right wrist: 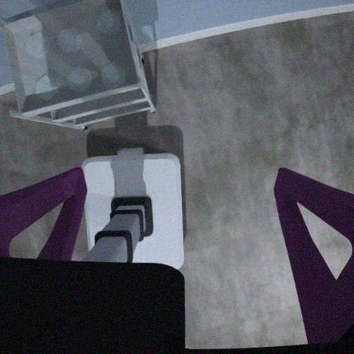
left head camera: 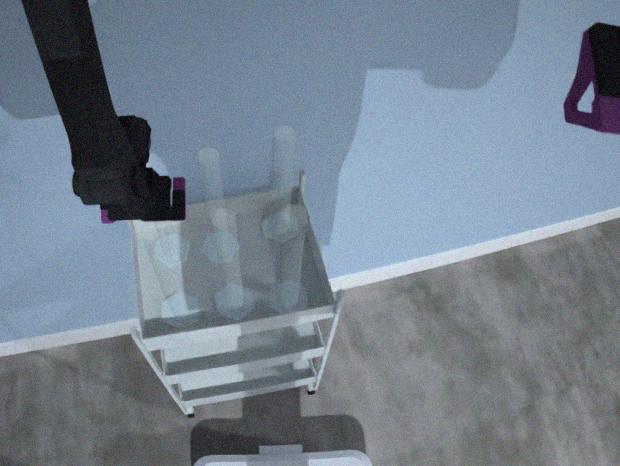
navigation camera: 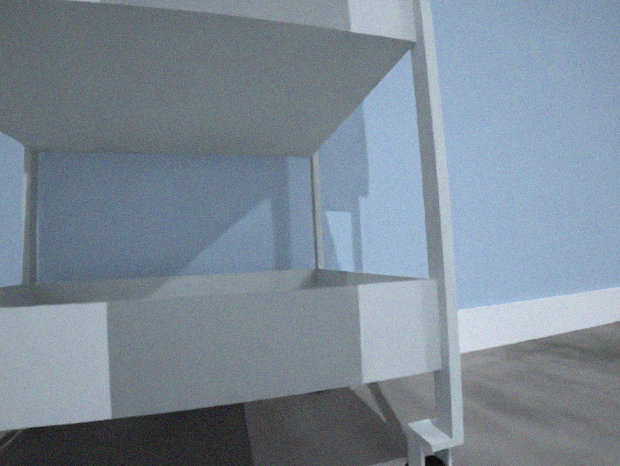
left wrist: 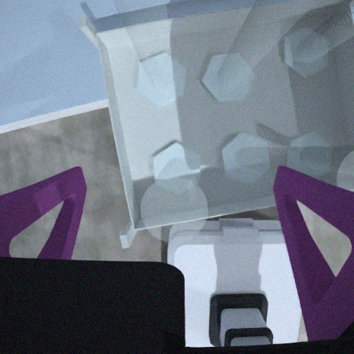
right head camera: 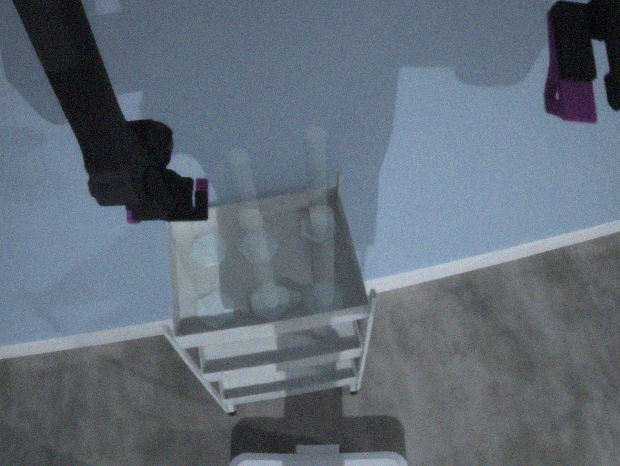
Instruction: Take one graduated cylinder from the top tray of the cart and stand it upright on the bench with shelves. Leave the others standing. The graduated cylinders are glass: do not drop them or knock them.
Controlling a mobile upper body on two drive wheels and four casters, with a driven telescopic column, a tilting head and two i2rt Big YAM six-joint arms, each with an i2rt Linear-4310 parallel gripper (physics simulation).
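Frame: origin at the left arm's base, x back, y right, z up, level; centimetres.
Where they show: left gripper, fingertip midpoint: (left head camera: 151, 205) (right head camera: 178, 206); right gripper, fingertip midpoint: (left head camera: 615, 119) (right head camera: 606, 108).
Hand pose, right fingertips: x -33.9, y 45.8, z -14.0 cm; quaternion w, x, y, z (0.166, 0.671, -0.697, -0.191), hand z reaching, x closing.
Each offset is from my right fingertips to the top centre of the thing. "*": to the spot under its first point. Level surfaces: height alone.
Several clear glass graduated cylinders with hexagonal bases stand upright in two rows in the top tray of the white cart (left head camera: 200, 334) (right head camera: 240, 333) (left wrist: 116, 130) (right wrist: 85, 101) (navigation camera: 435, 175). The front-left cylinder {dx -25.6, dy -45.8, dz -51.7 cm} (left head camera: 179, 305) (right head camera: 214, 303) (left wrist: 174, 212) is partly hidden in the head views. The back-middle one {* dx -40.4, dy -36.2, dz -53.8 cm} (left head camera: 210, 170) (right head camera: 243, 170) and the back-right one {* dx -45.8, dy -21.7, dz -56.0 cm} (left head camera: 284, 155) (right head camera: 316, 155) rise above the rim. My left gripper (left head camera: 142, 212) (left wrist: 179, 176) is open over the tray's left side; the front-left cylinder's top shows between its fingers, not gripped. My right gripper (right head camera: 601, 97) (right wrist: 180, 178) is open and empty, far right of the cart. The bench does not show.
The cart's lower trays (left head camera: 245, 355) (navigation camera: 250, 340) lie below the top one. A blue wall (left head camera: 451, 175) (navigation camera: 526, 150) rises behind the cart. My white wheeled base (left head camera: 285, 458) (left wrist: 200, 280) (right wrist: 165, 200) is close in front of it, on a grey-brown floor {dz -151.4 cm} (left head camera: 451, 360) (right wrist: 250, 125).
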